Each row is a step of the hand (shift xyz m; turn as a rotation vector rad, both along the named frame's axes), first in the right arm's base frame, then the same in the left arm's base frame.
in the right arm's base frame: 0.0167 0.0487 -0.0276 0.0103 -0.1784 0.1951
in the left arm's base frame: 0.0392 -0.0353 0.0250 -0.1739 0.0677 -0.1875
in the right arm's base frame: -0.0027 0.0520 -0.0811 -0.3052 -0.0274 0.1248
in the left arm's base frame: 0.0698 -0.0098 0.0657 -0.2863 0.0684 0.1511
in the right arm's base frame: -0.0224 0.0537 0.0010 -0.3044 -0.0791 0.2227
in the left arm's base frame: -0.0060 -0.0391 0.0427 -0.3703 0.0715 0.0790
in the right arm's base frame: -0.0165 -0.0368 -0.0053 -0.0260 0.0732 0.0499
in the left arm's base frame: -0.0116 0.0388 -0.0039 -0.0433 -0.0749 0.0323
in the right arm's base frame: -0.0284 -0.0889 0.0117 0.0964 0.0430 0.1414
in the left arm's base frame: -0.0401 0.0799 -0.0291 -0.0455 -0.1260 -0.1148
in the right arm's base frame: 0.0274 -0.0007 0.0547 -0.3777 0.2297 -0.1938
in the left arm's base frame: -0.0263 -0.0308 -0.0459 -0.0413 0.0047 0.4809
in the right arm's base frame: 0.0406 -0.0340 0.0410 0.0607 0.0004 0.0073
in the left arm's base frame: -0.0128 -0.0010 -0.0657 0.0311 -0.0226 -0.0475
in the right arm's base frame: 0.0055 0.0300 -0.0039 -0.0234 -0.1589 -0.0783
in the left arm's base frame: 0.0110 -0.0257 0.0128 0.0223 0.1754 -0.0258
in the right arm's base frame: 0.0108 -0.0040 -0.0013 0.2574 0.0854 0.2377
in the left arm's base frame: 0.0069 0.0005 -0.0093 -0.0167 -0.2533 -0.2561
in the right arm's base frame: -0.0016 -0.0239 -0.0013 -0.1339 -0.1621 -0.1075
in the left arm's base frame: -0.0037 0.0214 -0.0102 -0.0222 0.2254 0.0670
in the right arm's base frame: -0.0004 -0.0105 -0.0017 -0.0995 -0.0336 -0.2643
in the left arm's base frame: -0.0005 0.0098 -0.0042 0.1410 0.1701 0.1791
